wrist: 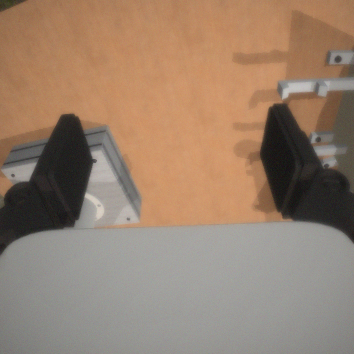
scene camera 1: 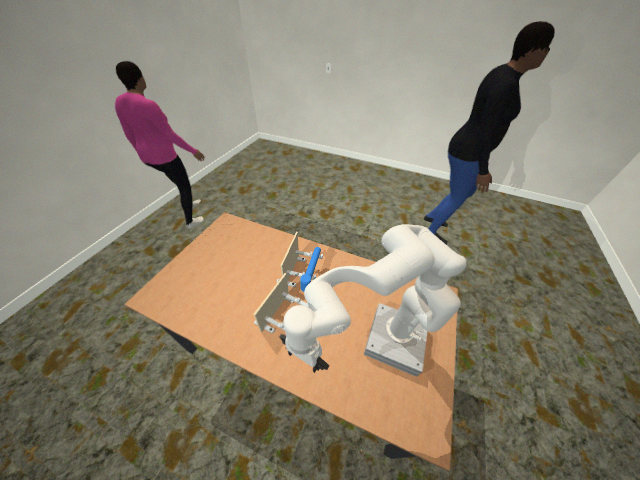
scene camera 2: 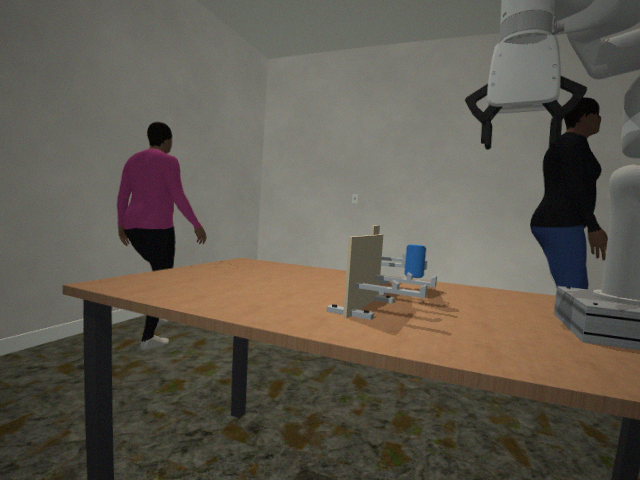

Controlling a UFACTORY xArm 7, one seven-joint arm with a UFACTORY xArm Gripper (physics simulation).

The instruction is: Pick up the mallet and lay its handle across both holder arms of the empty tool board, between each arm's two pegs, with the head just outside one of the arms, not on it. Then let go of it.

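Pixels of known places: gripper, fingertip midpoint: [wrist: 173,131] [scene camera 1: 304,359] [scene camera 2: 518,147]; arm's base, link origin: [scene camera 1: 399,329] [scene camera 2: 624,299].
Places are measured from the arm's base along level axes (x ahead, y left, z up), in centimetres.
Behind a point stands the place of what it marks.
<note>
The blue mallet [scene camera 1: 313,262] @[x 51.8, y -13.3, z 5.5 cm] [scene camera 2: 415,260] @[x 49.2, y 1.9, z 4.1 cm] lies with its handle across the arms of the far tool board [scene camera 1: 290,253] @[x 64.5, y -10.9, z 8.6 cm] [scene camera 2: 376,229] @[x 64.2, y -9.3, z 11.5 cm]. Its head is at the near end, by that board's nearer arm. The near tool board [scene camera 1: 270,305] @[x 58.9, y 17.6, z 3.0 cm] [scene camera 2: 363,273] @[x 58.9, y 17.8, z 1.2 cm] stands upright and is empty; its two arms point toward the robot base. In the wrist view a holder arm [wrist: 302,86] @[x 46.8, y 22.8, z -0.4 cm] with an upturned end shows at the upper right. The mallet does not show there. My gripper [scene camera 1: 303,355] @[x 28.5, y 38.3, z 27.7 cm] [scene camera 2: 521,144] @[x 28.5, y 38.3, z 27.7 cm] [wrist: 173,131] @[x 28.5, y 38.3, z 27.7 cm] is open and empty, high above the table on the near side of the boards.
The robot base [scene camera 1: 398,338] @[x -0.4, y 4.8, z 1.3 cm] [scene camera 2: 594,316] @[x 9.6, y 14.8, z -2.0 cm] [wrist: 112,172] @[x 11.5, y 8.6, z 0.0 cm] stands on the wooden table [scene camera 1: 206,279] @[x 105.2, y 16.5, z -7.7 cm] [scene camera 2: 232,294] @[x 92.4, y 26.4, z -7.7 cm] [wrist: 190,75] @[x 29.1, y 22.9, z -7.7 cm]. A person in pink [scene camera 1: 147,126] [scene camera 2: 152,191] and a person in black [scene camera 1: 488,111] [scene camera 2: 568,180] are beyond the table.
</note>
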